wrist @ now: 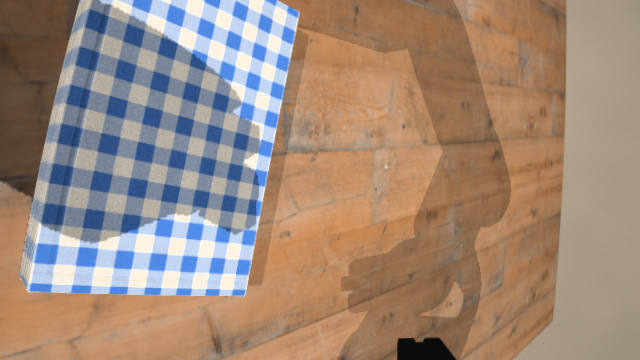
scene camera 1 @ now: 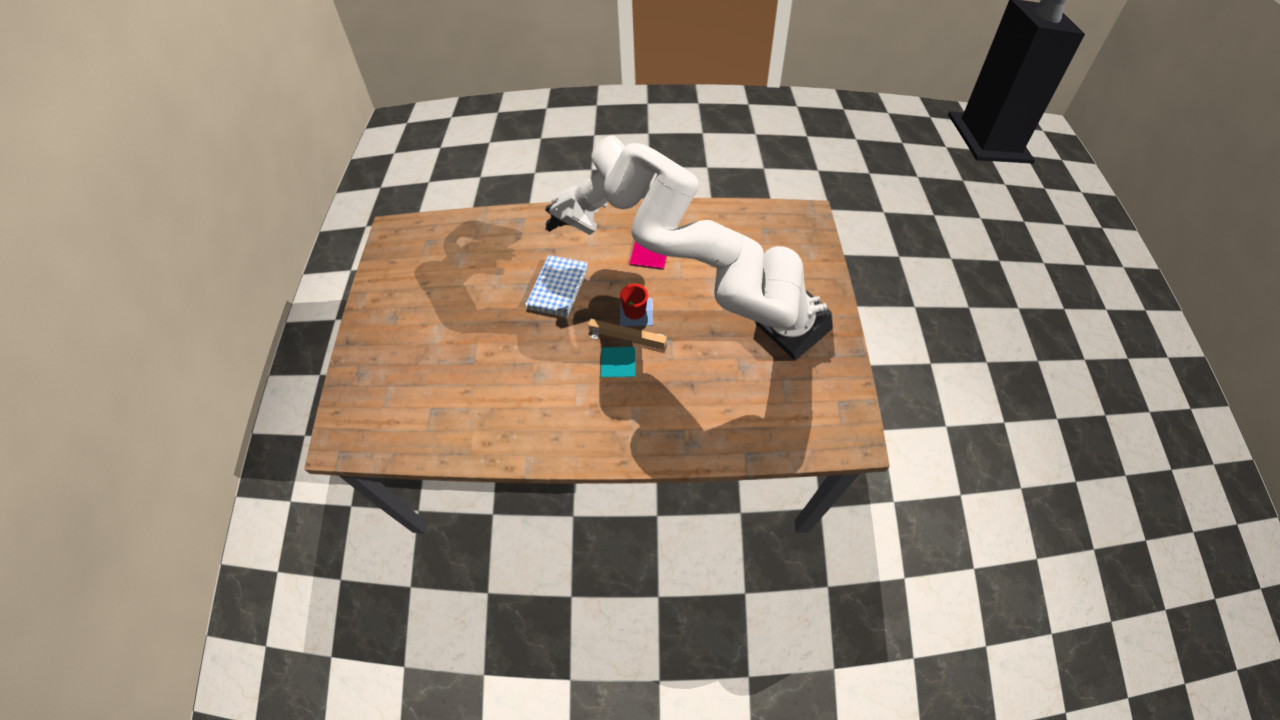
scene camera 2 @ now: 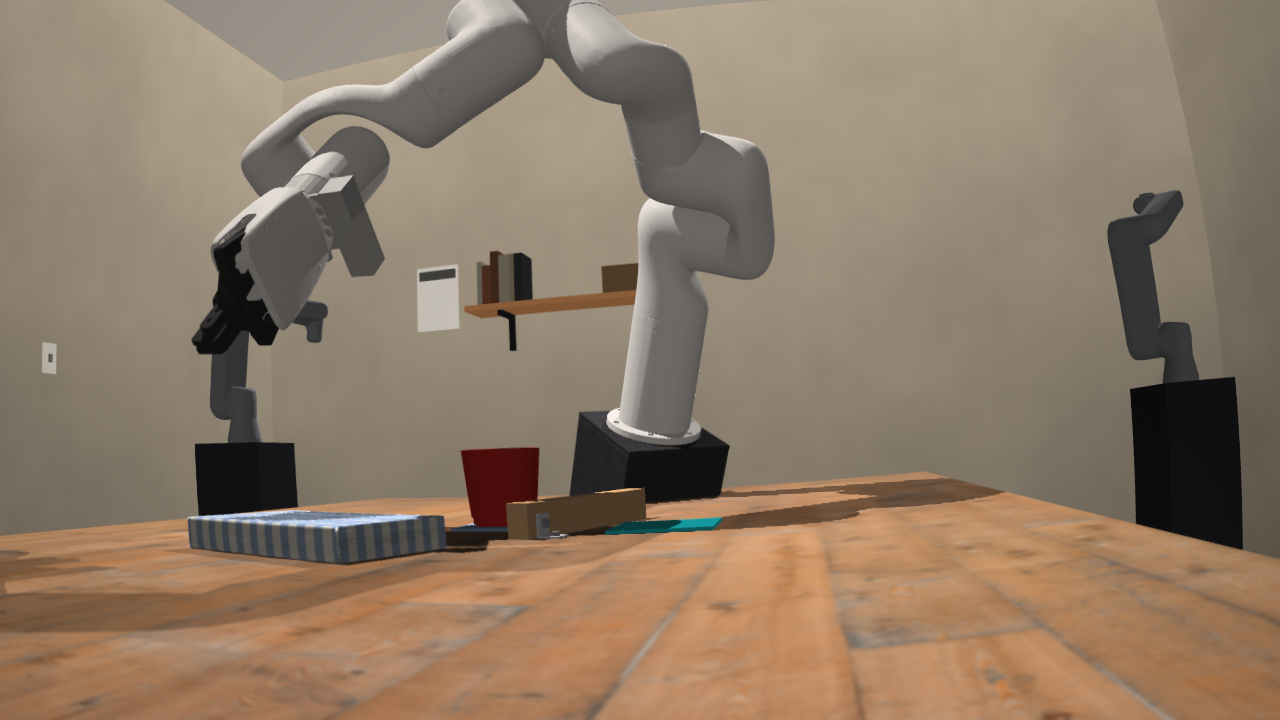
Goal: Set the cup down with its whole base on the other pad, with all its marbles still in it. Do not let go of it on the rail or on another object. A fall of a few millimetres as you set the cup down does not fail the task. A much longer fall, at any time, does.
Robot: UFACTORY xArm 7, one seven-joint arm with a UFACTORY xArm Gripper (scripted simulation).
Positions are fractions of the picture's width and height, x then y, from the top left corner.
A red cup shows in scene camera 1 (0.50, 0.41) and in scene camera 2 (0.39, 0.66); in the wrist view it is out of frame.
